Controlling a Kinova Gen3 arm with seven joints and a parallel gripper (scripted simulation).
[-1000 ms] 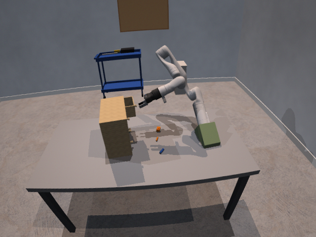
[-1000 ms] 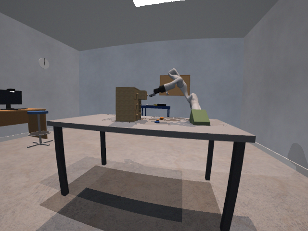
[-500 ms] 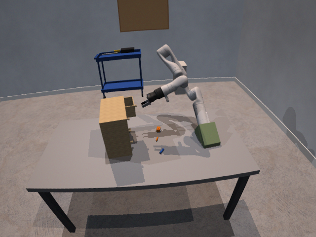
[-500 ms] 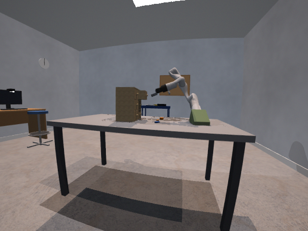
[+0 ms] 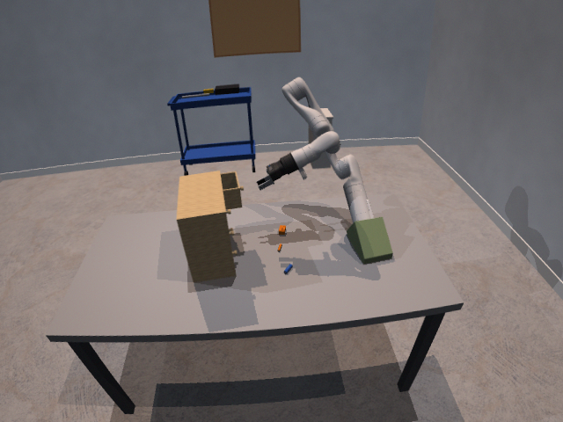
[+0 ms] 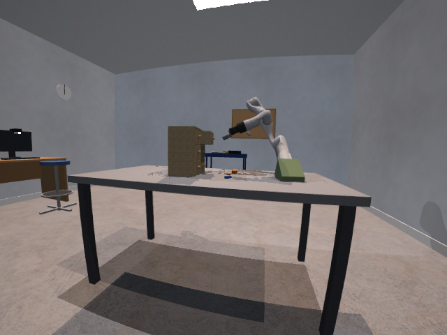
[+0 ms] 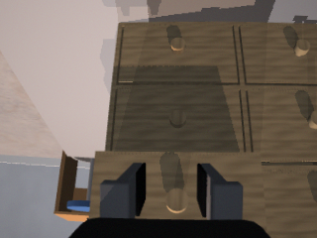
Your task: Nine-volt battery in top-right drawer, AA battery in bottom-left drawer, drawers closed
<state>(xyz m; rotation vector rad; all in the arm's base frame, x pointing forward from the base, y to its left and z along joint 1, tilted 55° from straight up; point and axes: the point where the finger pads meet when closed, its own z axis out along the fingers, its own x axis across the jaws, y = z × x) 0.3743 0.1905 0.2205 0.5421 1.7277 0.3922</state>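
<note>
My gripper is now 8 cm past the orange nine-volt battery, 2 cm to the left of it and 25 cm above it. From my hand the other things lie so: blue cylindrical battery: 9 cm behind, 25 cm to the left, 25 cm below; then orange AA battery: 6 cm behind, 11 cm to the left, 25 cm below.
</note>
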